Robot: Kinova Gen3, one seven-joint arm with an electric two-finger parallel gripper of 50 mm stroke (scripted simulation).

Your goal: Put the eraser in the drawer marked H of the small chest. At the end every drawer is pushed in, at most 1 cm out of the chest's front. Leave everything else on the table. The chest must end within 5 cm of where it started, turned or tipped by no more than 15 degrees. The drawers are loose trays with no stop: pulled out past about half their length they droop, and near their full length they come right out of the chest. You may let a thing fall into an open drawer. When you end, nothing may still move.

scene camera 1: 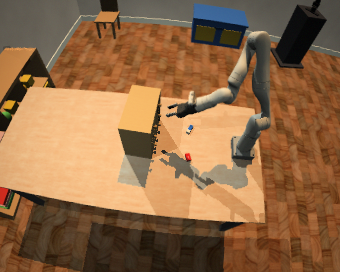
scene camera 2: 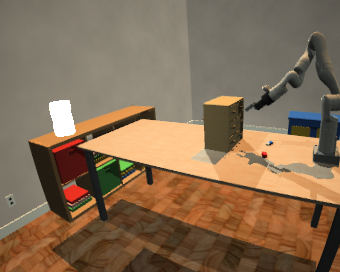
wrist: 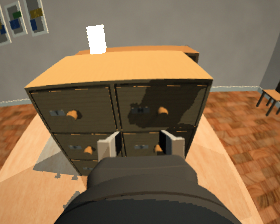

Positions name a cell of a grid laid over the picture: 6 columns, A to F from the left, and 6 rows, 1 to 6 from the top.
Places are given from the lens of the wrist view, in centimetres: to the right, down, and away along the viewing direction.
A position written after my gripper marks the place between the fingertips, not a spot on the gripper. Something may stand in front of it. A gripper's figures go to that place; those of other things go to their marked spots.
my gripper (wrist: D4): 0, 4, 17
wooden chest (wrist: C2): -5, -7, 22
